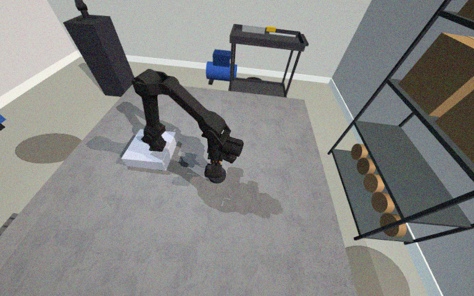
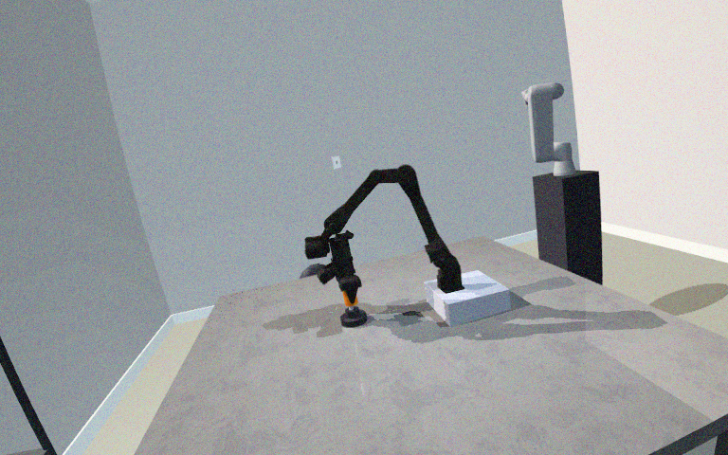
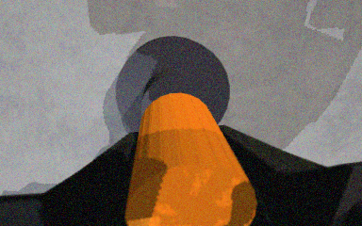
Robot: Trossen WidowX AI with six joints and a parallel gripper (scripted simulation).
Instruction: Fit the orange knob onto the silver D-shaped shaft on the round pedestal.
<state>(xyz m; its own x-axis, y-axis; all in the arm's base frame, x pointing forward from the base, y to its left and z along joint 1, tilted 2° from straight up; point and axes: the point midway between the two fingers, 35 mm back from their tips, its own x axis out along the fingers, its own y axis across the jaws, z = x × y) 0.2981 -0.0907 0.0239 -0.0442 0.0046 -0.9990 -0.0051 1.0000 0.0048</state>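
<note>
The orange knob lies 3 cm above my gripper tip. From my gripper tip the other things lie so: round black pedestal (4 cm below).
</note>
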